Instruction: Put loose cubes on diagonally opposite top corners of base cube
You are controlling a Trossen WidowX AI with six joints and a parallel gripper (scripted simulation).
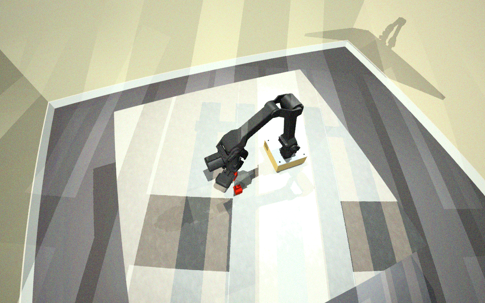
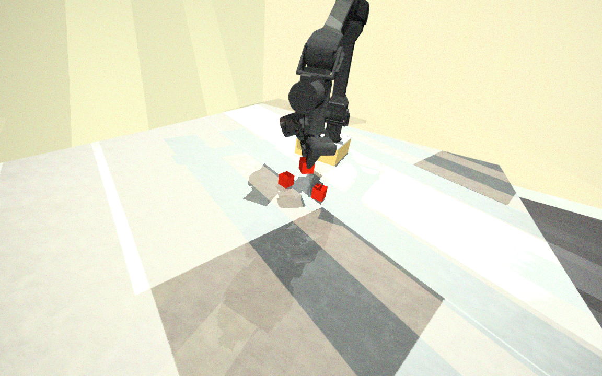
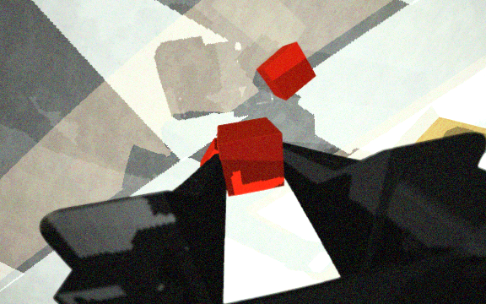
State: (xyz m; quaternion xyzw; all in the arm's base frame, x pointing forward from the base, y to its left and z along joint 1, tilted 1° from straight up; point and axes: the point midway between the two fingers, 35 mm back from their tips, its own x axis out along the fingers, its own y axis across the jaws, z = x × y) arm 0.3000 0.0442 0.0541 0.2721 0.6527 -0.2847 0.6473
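Right now the red cube is 10 mm behind my gripper tip, 60 mm to the right of it and 70 mm below it.
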